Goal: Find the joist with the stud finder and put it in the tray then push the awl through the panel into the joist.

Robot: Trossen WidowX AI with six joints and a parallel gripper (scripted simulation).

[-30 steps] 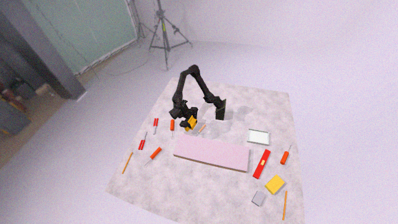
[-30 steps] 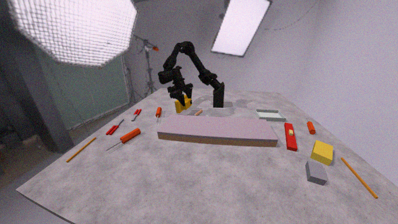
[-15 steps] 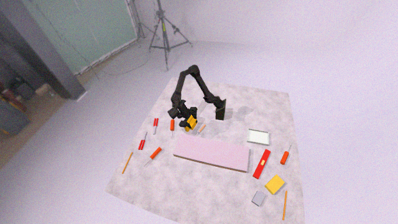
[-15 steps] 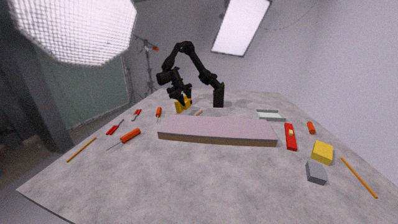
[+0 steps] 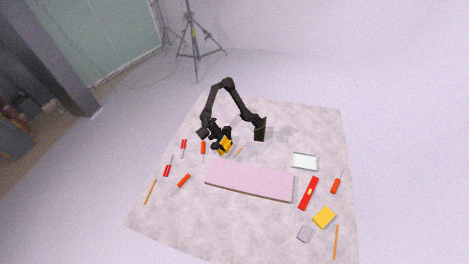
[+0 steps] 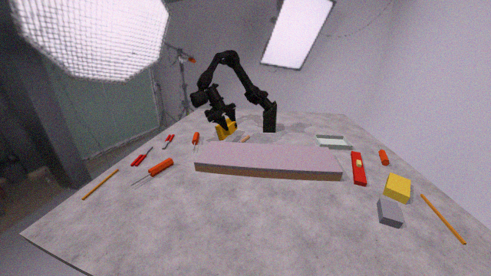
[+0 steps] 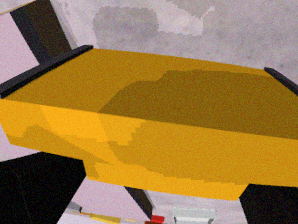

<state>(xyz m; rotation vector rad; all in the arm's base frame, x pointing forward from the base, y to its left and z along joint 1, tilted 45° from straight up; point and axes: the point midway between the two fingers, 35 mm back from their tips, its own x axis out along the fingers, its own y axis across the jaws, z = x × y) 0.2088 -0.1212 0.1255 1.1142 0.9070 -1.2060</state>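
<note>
Now: gripper tip 2 cm past the stud finder. Round my gripper tip: awl 5 cm to the left, 7 cm below; white tray 8 cm behind, 50 cm to the left, 6 cm below; red level 12 cm ahead, 56 cm to the left, 6 cm below.
</note>
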